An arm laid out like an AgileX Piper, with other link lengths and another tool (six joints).
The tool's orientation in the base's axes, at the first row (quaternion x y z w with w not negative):
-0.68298 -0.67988 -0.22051 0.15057
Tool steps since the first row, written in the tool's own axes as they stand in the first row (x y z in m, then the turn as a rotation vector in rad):
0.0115 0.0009 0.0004 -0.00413 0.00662 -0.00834
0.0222 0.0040 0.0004 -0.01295 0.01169 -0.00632
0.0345 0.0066 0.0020 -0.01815 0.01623 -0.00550
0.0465 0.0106 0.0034 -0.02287 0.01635 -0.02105
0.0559 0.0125 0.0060 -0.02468 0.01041 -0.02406
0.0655 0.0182 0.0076 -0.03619 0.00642 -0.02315
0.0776 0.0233 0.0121 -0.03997 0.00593 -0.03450
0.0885 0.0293 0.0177 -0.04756 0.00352 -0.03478
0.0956 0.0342 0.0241 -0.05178 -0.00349 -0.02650
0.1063 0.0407 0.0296 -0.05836 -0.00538 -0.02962
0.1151 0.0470 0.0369 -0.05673 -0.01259 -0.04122
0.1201 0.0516 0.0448 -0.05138 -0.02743 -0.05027
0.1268 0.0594 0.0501 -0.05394 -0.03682 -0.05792
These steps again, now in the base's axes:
0.0007 0.0101 0.0056 0.00587 -0.00798 0.00568
0.0035 0.0192 0.0113 0.01130 -0.01471 -0.00003
0.0060 0.0306 0.0164 0.01601 -0.01892 -0.00294
0.0099 0.0415 0.0216 0.01474 -0.03086 0.00802
0.0118 0.0509 0.0243 0.00857 -0.03376 0.00912
0.0174 0.0598 0.0283 0.00494 -0.04310 0.00214
0.0227 0.0723 0.0311 0.00344 -0.05208 0.00992
0.0289 0.0844 0.0324 0.00118 -0.05870 0.00609
0.0343 0.0936 0.0309 -0.00490 -0.05794 -0.00381
0.0410 0.1054 0.0322 -0.00694 -0.06513 -0.00464
0.0478 0.1165 0.0310 -0.01527 -0.06938 0.00545
0.0531 0.1247 0.0272 -0.03103 -0.06889 0.01452
0.0612 0.1329 0.0268 -0.04105 -0.07468 0.01890

